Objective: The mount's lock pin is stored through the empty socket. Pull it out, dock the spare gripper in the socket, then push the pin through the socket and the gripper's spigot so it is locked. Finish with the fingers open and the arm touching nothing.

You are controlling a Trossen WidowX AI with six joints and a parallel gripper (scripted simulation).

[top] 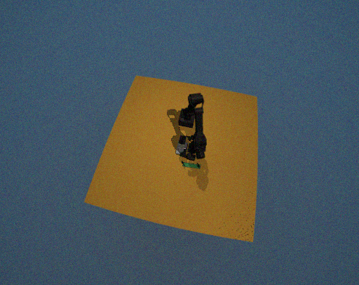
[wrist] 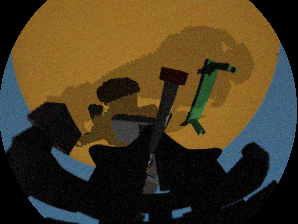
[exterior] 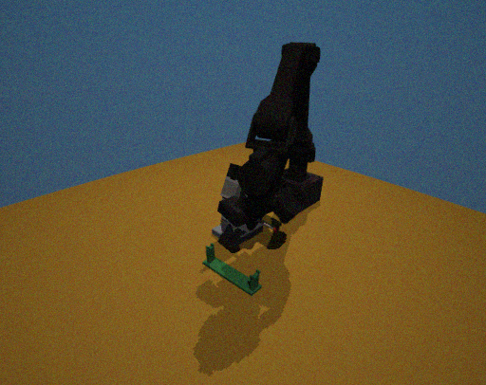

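Now: gripper tip 60 mm to the left of the grey mount and 20 mm past it. Round my gripper tip: spare gripper 70 mm above, 60 mm to the right, 30 mm behind; green mount 110 mm ahead, 30 mm to the left, 20 mm below.
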